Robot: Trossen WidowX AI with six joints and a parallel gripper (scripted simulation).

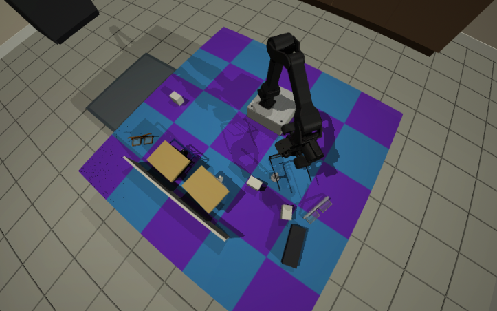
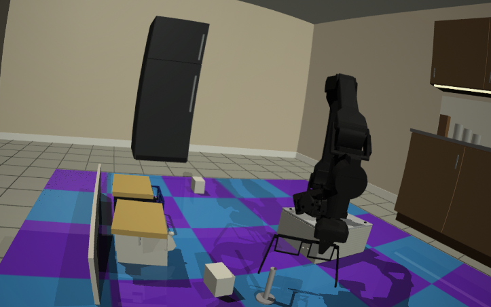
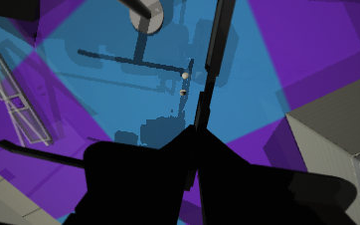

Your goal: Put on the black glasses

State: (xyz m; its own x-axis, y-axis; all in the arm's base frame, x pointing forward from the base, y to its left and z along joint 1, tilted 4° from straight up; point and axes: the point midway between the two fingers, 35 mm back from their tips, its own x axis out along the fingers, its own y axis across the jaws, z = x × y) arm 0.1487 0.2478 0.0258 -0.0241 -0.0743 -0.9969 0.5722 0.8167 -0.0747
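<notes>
Now: the metal post 110 mm ahead of my gripper tip, 10 mm to the left of it and 80 mm below it. From my gripper tip the other things lie so: black case 300 mm ahead, 250 mm to the left, 90 mm below; then white panel 480 mm ahead, 290 mm to the right, 50 mm below.
</notes>
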